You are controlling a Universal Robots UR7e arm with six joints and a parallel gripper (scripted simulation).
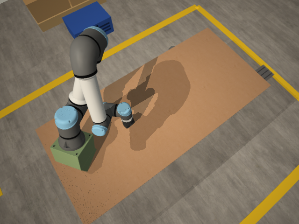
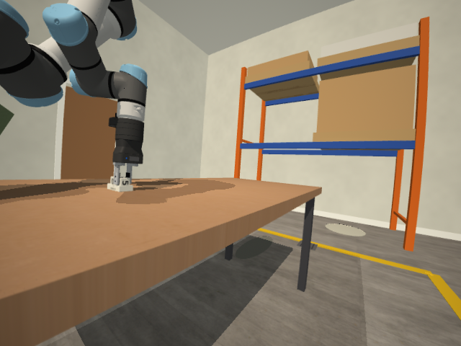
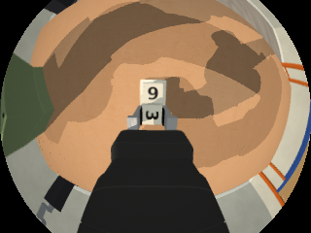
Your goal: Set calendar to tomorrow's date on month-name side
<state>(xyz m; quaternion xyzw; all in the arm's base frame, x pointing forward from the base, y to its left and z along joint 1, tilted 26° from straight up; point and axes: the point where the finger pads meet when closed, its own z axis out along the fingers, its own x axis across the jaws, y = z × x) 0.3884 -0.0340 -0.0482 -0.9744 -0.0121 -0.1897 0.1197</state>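
Now: hand 20 mm to the right of the white calendar tray and 30 mm above it.
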